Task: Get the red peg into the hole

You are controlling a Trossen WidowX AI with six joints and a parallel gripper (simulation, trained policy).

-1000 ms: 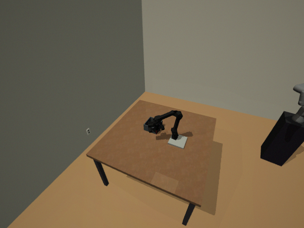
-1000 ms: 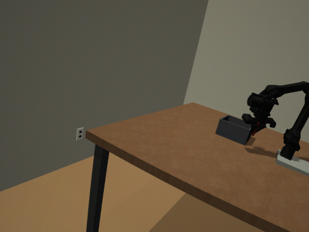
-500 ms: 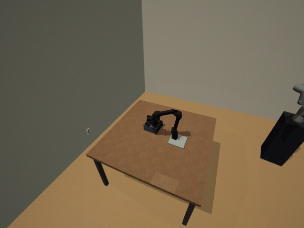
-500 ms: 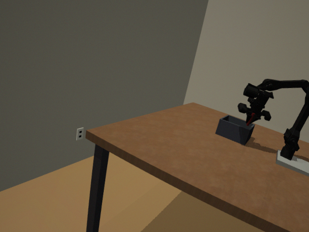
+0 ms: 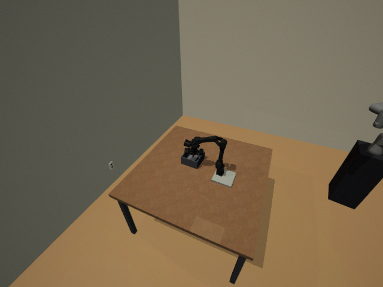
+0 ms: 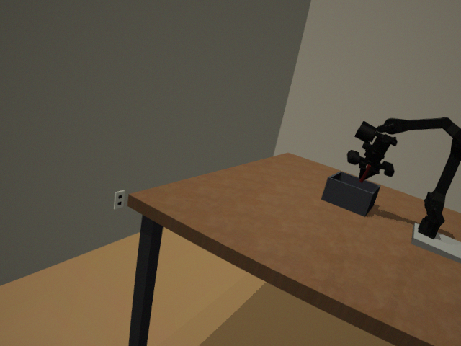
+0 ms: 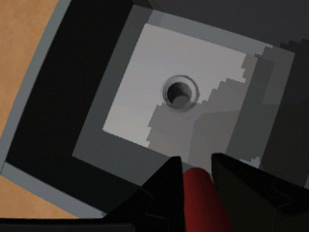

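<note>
Now: gripper tip 3 cm below the red peg, 2 cm to the right of it and 1 cm past it. Round my gripper tip: plate (8 cm below, 4 cm to the right, 3 cm ahead); then dark grey box (10 cm below, 4 cm to the right, 3 cm ahead).
</note>
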